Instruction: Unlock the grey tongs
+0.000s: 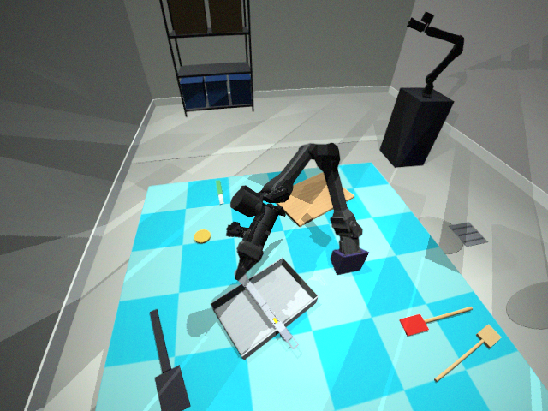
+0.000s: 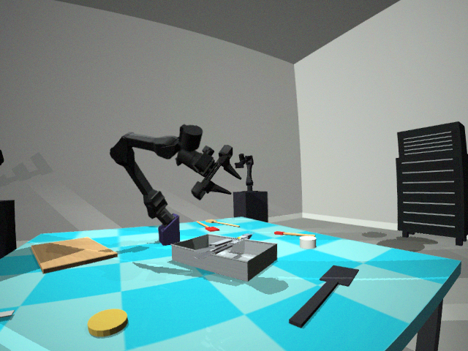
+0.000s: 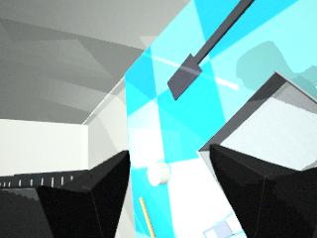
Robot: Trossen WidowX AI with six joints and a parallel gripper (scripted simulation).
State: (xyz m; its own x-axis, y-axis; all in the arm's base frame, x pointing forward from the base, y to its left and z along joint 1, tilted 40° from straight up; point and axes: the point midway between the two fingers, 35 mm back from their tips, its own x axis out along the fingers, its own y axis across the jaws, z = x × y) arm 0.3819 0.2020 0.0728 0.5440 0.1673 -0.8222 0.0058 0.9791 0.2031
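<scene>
My gripper tip is now 19 cm above the yellow lock piece, 10 cm past it and 6 cm to the right of it. The rest, counted from my gripper tip: black spatula (25 cm below, 25 cm ahead, 12 cm to the left); white cylinder (33 cm to the left, 23 cm below, 3 cm behind); roasting tin (22 cm below, 7 cm behind, 1 cm to the right).
</scene>
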